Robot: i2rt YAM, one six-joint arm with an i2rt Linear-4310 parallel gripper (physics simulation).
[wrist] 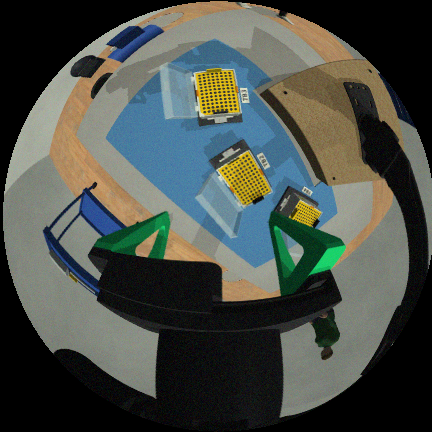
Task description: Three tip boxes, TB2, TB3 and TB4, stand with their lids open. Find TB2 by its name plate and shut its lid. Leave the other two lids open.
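Frame: origin at the arm's base, x left, y back, z up, level; metres.
Seen in the pictures: gripper, fingertip midpoint: (218,216); arm's base, origin of the base link: (368,125).
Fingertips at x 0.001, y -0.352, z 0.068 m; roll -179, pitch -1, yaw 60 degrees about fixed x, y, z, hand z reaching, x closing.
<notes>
Offsets run from my fingertips to a thing's middle. "*": to the spot under its first point. Level surfaces: height alone.
TB2 @[dx +0.066, dy +0.038, dz -0.197 m] (244,178) is the middle box, a yellow tip rack in a dark-based box, with its name plate @[* dx +0.060, dy +0.104, dz -0.259 m] (262,160) at its upper right. Its clear lid @[* dx +0.071, dy -0.035, dz -0.157 m] (219,205) stands open on the lower-left side. TB3 @[dx -0.149, dy +0.084, dz -0.197 m] (218,94) stands further up, its clear lid (177,92) open to the left and its plate @[* dx -0.121, dy +0.146, dz -0.259 m] (244,95) to the right. TB4 @[dx +0.256, dy +0.159, dz -0.197 m] (305,212) is at the lower right, partly hidden by the right green finger, which also hides most of its lid. My gripper (218,216) is open and empty, its tips short of TB2's lid in the view.
The boxes stand on a blue mat @[dz -0.261 m] (150,135) on a grey and wooden table. A brown board (320,120) bearing the black arm's base (361,100) lies at the right. A blue frame (100,215) is at the lower left, blue objects (135,42) at the upper left. A figure (326,330) shows below.
</notes>
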